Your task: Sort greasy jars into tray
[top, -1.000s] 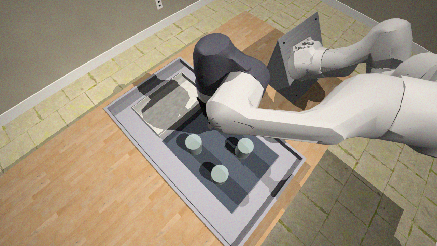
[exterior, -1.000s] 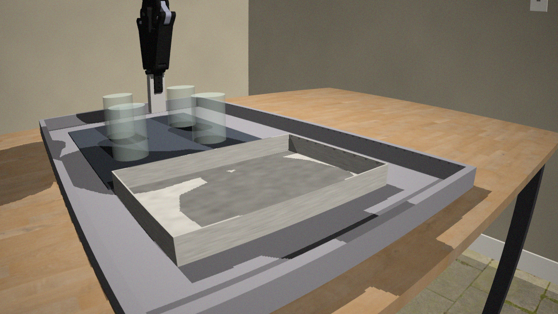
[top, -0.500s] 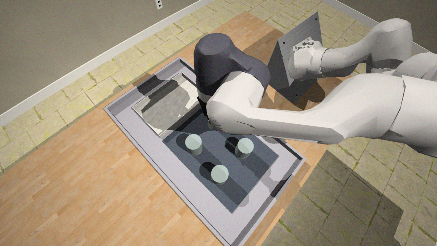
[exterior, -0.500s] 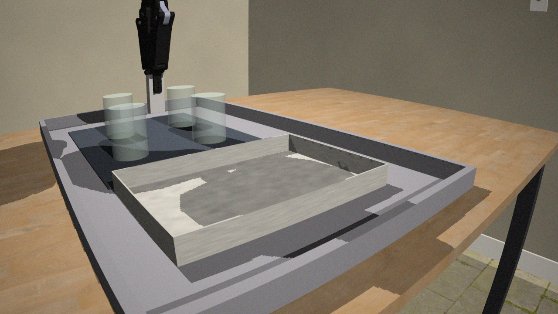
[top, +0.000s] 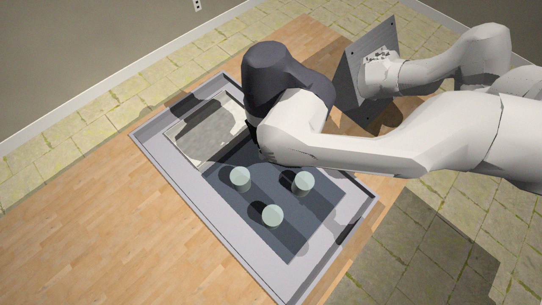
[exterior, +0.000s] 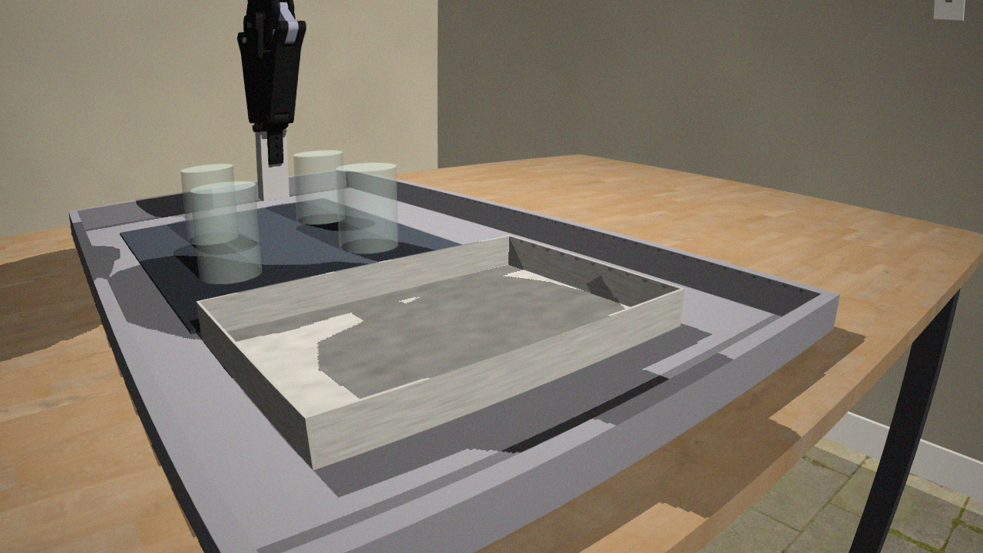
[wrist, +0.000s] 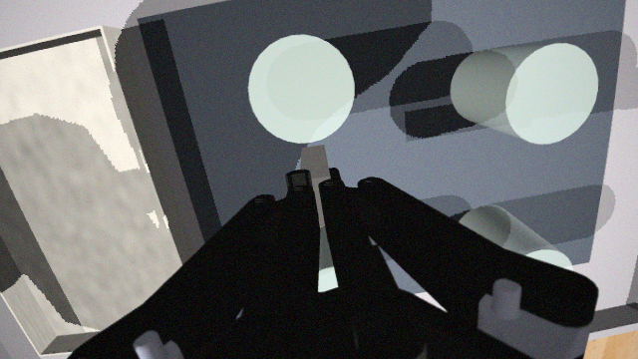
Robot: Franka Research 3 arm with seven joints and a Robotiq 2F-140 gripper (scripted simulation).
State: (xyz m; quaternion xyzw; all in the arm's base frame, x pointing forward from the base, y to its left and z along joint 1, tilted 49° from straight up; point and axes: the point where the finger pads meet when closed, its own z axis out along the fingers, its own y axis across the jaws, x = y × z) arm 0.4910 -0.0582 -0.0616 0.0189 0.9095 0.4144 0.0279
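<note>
Right now my hand is 100 mm above the steel table top, 40 mm short of it and 30 mm to the left of it. The rest, counted from my hand: dark drying mat (100 mm below, 80 mm to the left, 30 mm ahead); tray (240 mm to the right, 90 mm below, 30 mm ahead).
</note>
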